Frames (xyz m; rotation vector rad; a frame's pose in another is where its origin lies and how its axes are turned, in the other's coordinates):
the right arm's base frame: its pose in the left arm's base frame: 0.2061 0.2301 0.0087 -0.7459 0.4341 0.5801
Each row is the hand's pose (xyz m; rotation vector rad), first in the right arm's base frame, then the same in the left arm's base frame.
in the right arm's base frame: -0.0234 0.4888 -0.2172 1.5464 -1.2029 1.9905
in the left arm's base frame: -0.1544 0.3525 -0.3678 1.8478 0.1894 1.9046
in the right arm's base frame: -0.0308 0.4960 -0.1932 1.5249 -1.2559 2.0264
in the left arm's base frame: -0.1606 0.3719 -0.3514 1.8673 0.1420 1.9443
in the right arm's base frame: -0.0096 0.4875 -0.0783 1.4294 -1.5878 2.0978
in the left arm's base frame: -0.1205 0.4582 -0.2831 1.9495 -0.1803 2.0590
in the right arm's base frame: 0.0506 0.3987 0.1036 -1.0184 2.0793 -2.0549
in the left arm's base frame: 0.0107 0.5591 -0.1519 1.8771 -0.7901 2.2520
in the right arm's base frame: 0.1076 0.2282 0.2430 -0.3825 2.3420 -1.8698
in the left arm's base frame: 0.1839 0.5794 -0.0058 -1.4715 1.3321 -2.3887
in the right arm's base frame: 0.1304 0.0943 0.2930 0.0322 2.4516 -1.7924
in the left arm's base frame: 0.2935 0.5443 0.0819 -1.0845 1.5372 -2.4021
